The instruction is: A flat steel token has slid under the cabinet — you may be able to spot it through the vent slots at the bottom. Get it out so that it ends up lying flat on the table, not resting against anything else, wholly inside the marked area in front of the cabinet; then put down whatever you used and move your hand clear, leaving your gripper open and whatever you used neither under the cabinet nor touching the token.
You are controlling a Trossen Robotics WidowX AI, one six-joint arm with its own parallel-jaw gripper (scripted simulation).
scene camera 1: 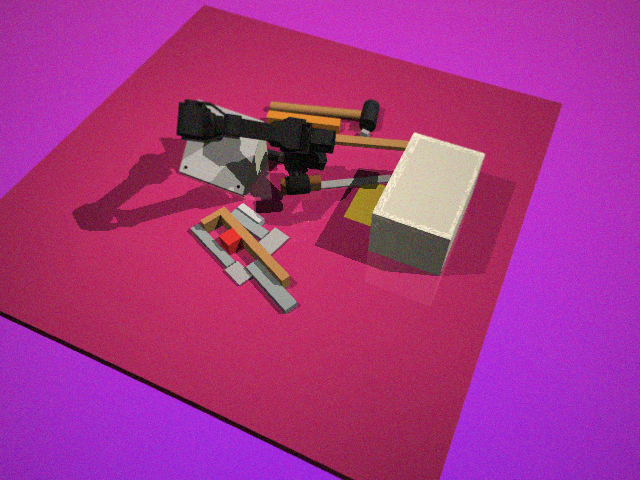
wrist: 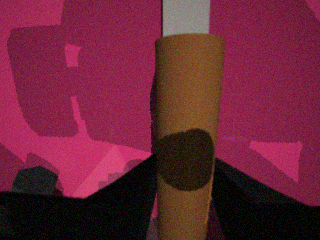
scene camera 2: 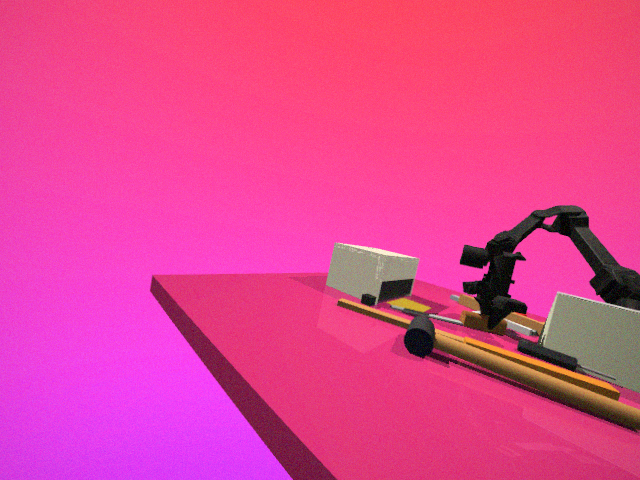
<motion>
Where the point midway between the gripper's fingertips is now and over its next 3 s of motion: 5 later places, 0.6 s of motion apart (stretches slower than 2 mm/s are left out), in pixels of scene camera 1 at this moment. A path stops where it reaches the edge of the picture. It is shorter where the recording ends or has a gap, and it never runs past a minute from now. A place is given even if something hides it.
My gripper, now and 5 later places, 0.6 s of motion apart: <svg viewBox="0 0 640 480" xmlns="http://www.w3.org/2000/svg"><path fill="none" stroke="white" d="M295 186L291 191L288 194L284 198L279 203L274 209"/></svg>
</motion>
